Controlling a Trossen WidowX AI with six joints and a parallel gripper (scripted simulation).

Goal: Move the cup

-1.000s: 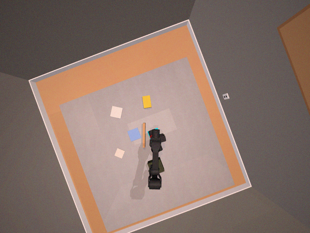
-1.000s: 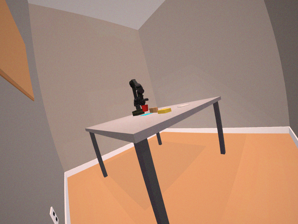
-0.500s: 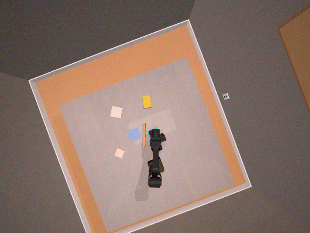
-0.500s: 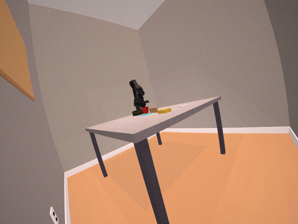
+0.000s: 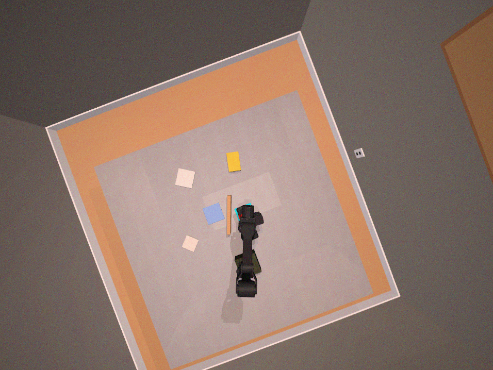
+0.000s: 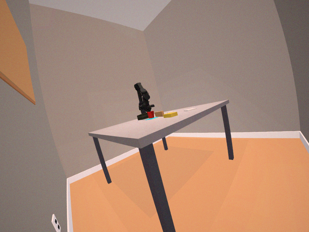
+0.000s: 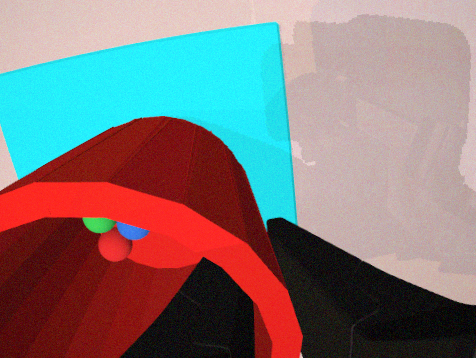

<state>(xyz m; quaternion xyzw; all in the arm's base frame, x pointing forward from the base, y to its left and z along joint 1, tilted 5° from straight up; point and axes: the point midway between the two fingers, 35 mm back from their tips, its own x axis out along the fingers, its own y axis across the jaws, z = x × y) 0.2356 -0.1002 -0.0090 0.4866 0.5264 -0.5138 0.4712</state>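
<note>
Now: the red cup 30 mm ahead of my gripper tip. Round my gripper tip: cyan pad: 30 mm ahead, 50 mm below; then pale blue pad: 100 mm ahead, 180 mm to the left, 50 mm below.
</note>
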